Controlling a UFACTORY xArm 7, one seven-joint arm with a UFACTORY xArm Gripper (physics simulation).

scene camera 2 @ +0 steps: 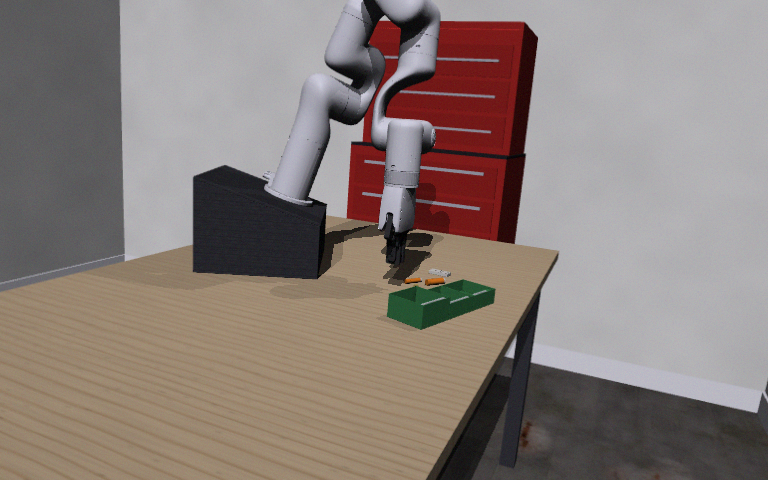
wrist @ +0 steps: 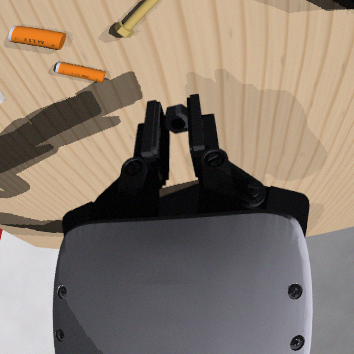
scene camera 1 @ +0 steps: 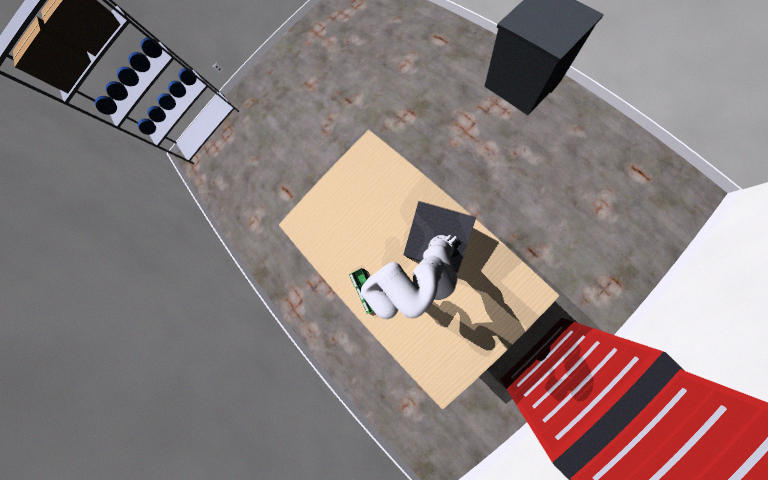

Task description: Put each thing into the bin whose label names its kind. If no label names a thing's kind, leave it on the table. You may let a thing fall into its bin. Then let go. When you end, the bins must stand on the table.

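Frame: origin at the arm's base, x ahead, y left, z up, level; millimetres.
Where they show: gripper, fingertip midpoint: (scene camera 2: 394,262) (wrist: 177,113); arm's base, link origin: (scene camera 2: 287,196).
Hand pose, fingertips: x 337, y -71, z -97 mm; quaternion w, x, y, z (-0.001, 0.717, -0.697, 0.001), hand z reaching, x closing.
Each offset is from my fingertips to the top centre of the thing. Level surfaces: height alone.
My gripper (scene camera 2: 395,260) (wrist: 177,113) is shut on a dark hex nut @(2 mm back, 0 mm left, 7 mm up) (wrist: 177,118), held between the fingertips above the table. A larger orange battery @(63 mm ahead, 103 mm left, 48 mm down) (scene camera 2: 434,281) (wrist: 37,38) and a smaller orange battery @(15 mm ahead, 81 mm left, 52 mm down) (scene camera 2: 412,280) (wrist: 80,72) lie on the table. A brass-coloured bolt @(51 mm ahead, 20 mm left, 48 mm down) (wrist: 136,18) lies beside them in the wrist view. A white piece with dark dots @(40 mm ahead, 196 mm left, 55 mm down) (scene camera 2: 439,272) lies behind the batteries. A green row of joined bins @(139 mm ahead, 55 mm right, 15 mm down) (scene camera 1: 360,277) (scene camera 2: 404,311) stands on the table; its pale labels are too small to read. The arm partly covers the bins in scene camera 1.
The arm's dark wedge-shaped base (scene camera 1: 430,220) (scene camera 2: 254,237) stands on the wooden table @(62 mm down) (scene camera 1: 351,186) (scene camera 2: 226,367). The bins are near a long table edge. A red drawer cabinet (scene camera 1: 611,390) (scene camera 2: 447,164) stands beyond one table end.
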